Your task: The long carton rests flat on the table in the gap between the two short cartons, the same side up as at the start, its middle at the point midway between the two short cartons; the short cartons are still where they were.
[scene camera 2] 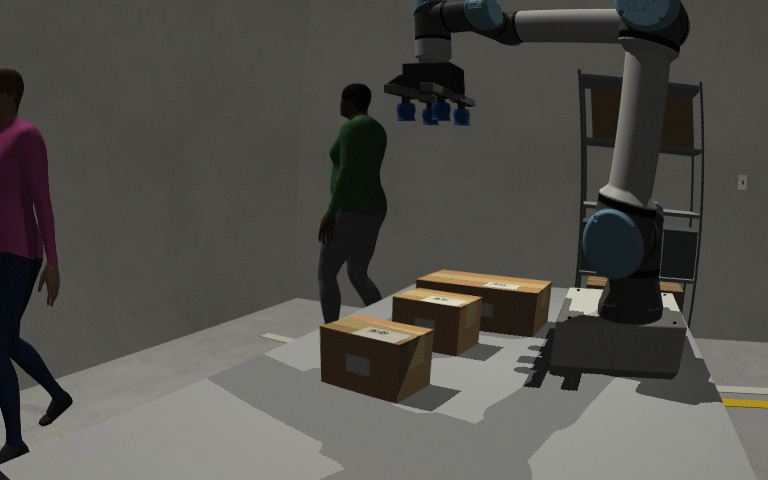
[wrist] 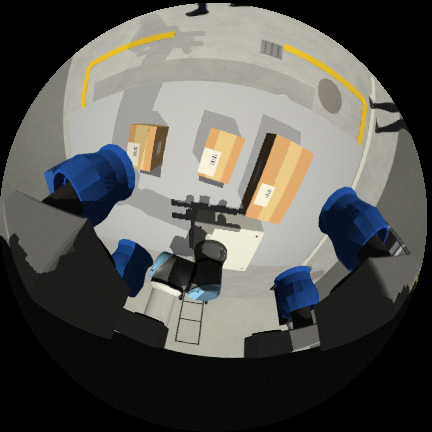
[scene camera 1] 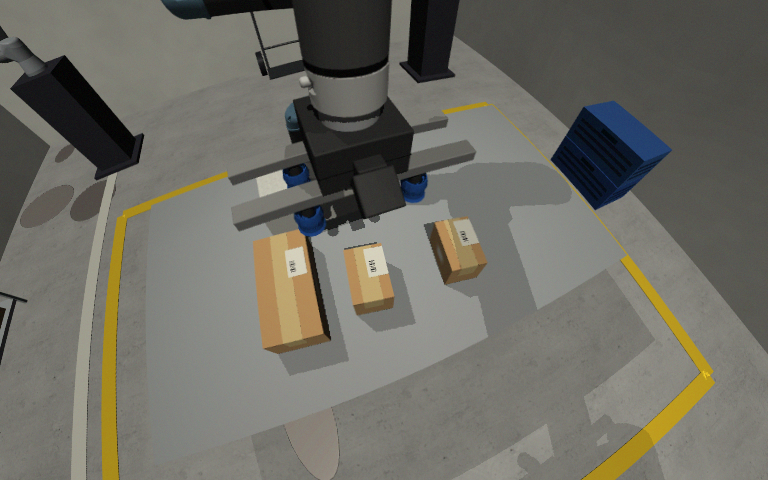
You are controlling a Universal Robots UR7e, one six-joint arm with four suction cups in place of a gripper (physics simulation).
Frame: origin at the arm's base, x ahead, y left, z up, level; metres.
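Where they show: hand, tool point: (scene camera 2: pixel 435 122) (wrist: pixel 223 241); arm's base, link origin: (scene camera 2: pixel 630 313) (wrist: pixel 210 250).
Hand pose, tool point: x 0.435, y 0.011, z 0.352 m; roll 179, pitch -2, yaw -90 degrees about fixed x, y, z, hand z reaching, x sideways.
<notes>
Each offset is from my tool point to the centre of the thing. Level surfaces: height alone.
The long carton @(0.071 m back, 0.199 m right, 0.396 m down) (scene camera 1: pixel 288 291) (scene camera 2: pixel 509 314) (wrist: pixel 282 177) lies flat with its label up, outside the row of short cartons. One short carton @(0.020 m back, 0.008 m left, 0.396 m down) (scene camera 1: pixel 369 280) (scene camera 2: pixel 438 333) (wrist: pixel 221 155) stands beside it, a narrow space apart. The other short carton @(0.004 m back, 0.269 m left, 0.396 m down) (scene camera 1: pixel 458 251) (scene camera 2: pixel 376 379) (wrist: pixel 147 147) stands farther off, across a wider gap, slightly turned in scene camera 1. All three rest on the grey table @(0.446 m down) (scene camera 1: pixel 198 339) (scene camera 2: pixel 169 430) (wrist: pixel 185 100). My gripper (scene camera 1: pixel 359 195) (scene camera 2: pixel 433 113) (wrist: pixel 222 240) hangs high above the table with its blue cups down, touching no carton. It is open.
The arm's pale base block (scene camera 2: pixel 617 350) (wrist: pixel 250 245) stands on the table near the long carton's end. A blue crate stack (scene camera 1: pixel 611 152) and dark pillars stand beyond the table in scene camera 1. Two people and a shelf rack (scene camera 2: pixel 583 169) are behind the table in scene camera 2.
</notes>
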